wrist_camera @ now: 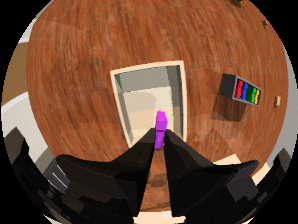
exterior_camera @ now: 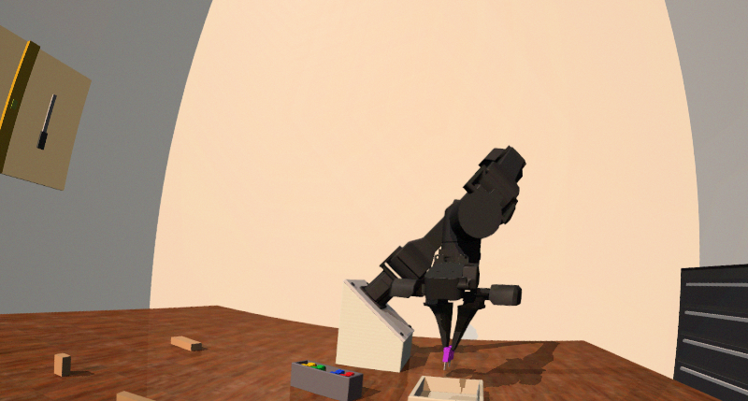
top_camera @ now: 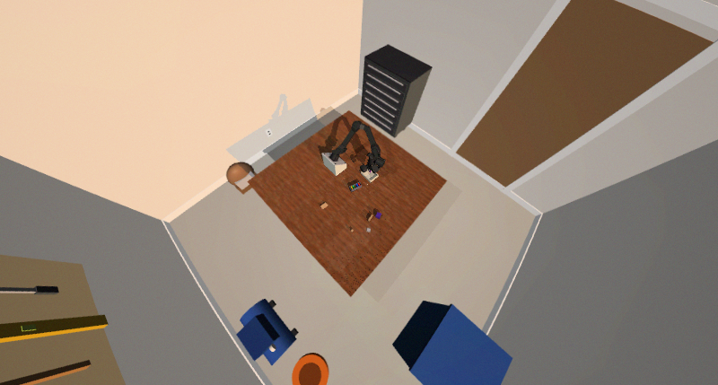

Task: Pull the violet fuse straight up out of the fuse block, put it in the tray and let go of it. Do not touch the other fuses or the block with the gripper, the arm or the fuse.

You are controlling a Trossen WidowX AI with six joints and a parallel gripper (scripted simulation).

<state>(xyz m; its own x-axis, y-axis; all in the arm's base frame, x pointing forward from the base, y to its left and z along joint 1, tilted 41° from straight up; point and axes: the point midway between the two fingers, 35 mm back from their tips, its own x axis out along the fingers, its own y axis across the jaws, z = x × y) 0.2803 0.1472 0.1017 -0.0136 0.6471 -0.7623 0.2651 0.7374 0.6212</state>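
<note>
The violet fuse is 1 cm below my gripper tip. The rest, counted from my gripper tip: cream tray 9 cm below, 1 cm to the left; then blue fuse 16 cm to the right, 7 cm below, 1 cm ahead; then red fuse 14 cm to the right, 7 cm below, 2 cm ahead.
</note>
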